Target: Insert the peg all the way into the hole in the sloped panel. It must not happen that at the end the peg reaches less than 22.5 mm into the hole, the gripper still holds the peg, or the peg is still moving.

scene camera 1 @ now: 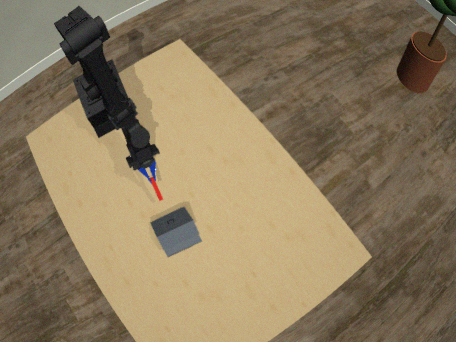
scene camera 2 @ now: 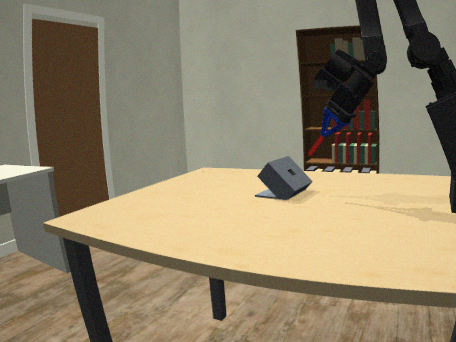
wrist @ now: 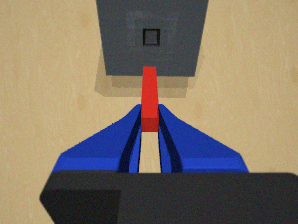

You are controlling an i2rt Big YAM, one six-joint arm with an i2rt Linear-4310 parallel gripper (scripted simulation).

Note:
I see my gripper and a red peg.
My gripper is seen too in the wrist view.

